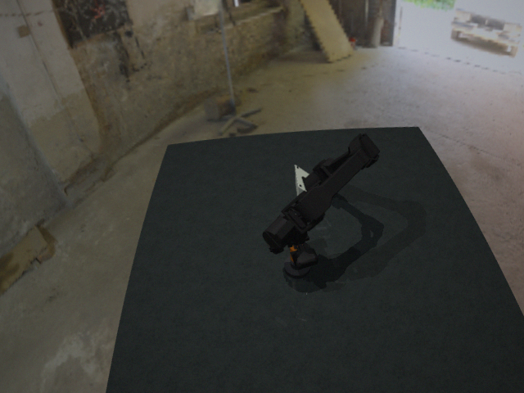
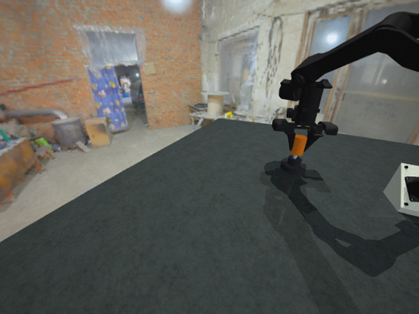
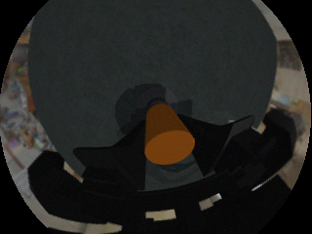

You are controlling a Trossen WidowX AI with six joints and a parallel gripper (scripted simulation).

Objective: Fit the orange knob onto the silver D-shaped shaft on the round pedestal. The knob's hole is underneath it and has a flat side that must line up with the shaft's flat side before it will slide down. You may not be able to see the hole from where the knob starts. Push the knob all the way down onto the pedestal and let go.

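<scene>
Now: the orange knob 3 cm above my gripper tip. Also, from my gripper tip: round pedestal: 4 cm below.
</scene>
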